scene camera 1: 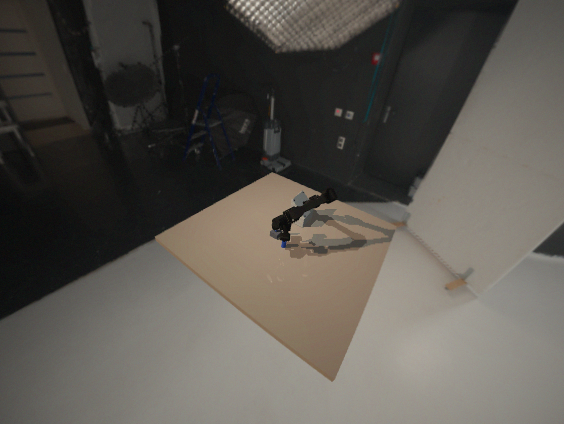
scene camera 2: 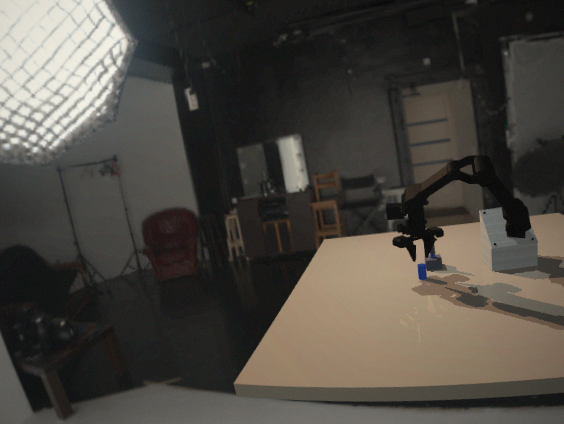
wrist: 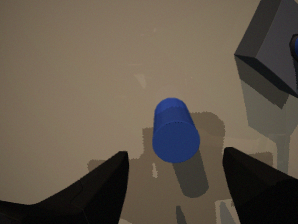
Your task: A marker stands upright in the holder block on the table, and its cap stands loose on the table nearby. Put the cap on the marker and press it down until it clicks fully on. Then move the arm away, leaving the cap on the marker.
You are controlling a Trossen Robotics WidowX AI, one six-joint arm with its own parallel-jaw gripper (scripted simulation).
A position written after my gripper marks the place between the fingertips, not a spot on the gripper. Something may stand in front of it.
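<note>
My gripper [scene camera 2: 420, 259], visible. Gripper again [wrist: 176, 157], with blue cap [wrist: 175, 139].
</note>
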